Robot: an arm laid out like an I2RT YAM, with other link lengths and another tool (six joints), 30 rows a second.
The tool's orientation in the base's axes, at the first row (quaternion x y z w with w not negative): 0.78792 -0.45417 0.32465 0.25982
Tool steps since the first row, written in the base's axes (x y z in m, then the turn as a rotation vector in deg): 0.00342 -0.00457 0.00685 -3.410 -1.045 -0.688; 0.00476 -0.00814 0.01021 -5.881 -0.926 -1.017; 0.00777 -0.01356 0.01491 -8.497 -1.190 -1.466; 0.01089 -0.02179 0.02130 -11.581 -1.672 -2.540; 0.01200 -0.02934 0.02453 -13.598 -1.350 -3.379; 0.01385 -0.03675 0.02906 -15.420 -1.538 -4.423; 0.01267 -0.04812 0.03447 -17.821 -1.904 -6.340; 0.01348 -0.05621 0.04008 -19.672 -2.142 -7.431; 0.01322 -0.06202 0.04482 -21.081 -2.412 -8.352
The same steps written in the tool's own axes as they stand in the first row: 0.00891 -0.00017 -0.00032 -1.227 3.410 0.246; 0.01388 0.00064 0.00037 -2.469 5.504 -0.303; 0.02149 0.00097 0.00194 -3.646 7.885 -0.545; 0.03195 0.00267 0.00441 -5.346 10.708 -0.352; 0.03891 0.00547 0.00792 -6.910 12.250 -0.586; 0.04704 0.00771 0.01069 -8.273 13.827 -0.273; 0.05686 0.01451 0.01483 -10.411 15.896 0.577; 0.06579 0.01810 0.01709 -11.793 17.516 0.948; 0.07241 0.02150 0.01801 -12.865 18.779 1.353
